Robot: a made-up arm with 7 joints.
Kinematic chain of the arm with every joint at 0, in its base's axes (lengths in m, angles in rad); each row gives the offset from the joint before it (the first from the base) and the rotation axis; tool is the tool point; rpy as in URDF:
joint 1: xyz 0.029 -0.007 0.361 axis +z
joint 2: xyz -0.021 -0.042 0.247 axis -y
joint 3: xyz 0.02 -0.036 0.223 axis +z
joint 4: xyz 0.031 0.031 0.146 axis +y
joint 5: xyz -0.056 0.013 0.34 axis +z
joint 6: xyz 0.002 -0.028 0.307 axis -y
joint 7: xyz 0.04 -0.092 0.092 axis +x
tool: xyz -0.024 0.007 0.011 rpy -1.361 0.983 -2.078
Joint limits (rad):
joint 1: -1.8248..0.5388
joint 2: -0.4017..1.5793
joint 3: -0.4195..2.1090
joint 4: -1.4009..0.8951
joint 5: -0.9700..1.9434
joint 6: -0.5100..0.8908
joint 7: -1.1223..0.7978
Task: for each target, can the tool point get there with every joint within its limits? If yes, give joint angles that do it. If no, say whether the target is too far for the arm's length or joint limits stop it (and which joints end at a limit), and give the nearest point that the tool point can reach.
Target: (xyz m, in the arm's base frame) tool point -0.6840 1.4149 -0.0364
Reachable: no: too far | nearest point -0.4474 0.9431 0.2690 | short by 0.610 m
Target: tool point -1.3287 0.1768 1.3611
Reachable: no: too far | nearest point -0.9870 0.1305 1.1686 | short by 0.395 m
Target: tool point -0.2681 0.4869 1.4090
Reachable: yes | joints -1.0687 0.0356 -0.1631 -0.9483 1.2038 0.6407 -0.7145
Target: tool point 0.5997 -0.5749 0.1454
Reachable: no: joint limits stop it (at a limit: joint 1, joint 2, joint 4, joint 5, joint 6, joint 7) | nearest point 0.1014 -0.7430 0.2179 | short by 0.531 m
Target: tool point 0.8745 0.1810 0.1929
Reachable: no: joint limits stop it (at a limit: joint 1, joint 2, joint 3, joint 4, joint 5, joint 6) | nearest point 0.4921 0.4314 0.0604 | short by 0.476 m
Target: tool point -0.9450 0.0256 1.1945
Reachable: yes | joints -0.3850 0.9231 1.0333 -0.2253 -0.4148 0.4954 0.6495
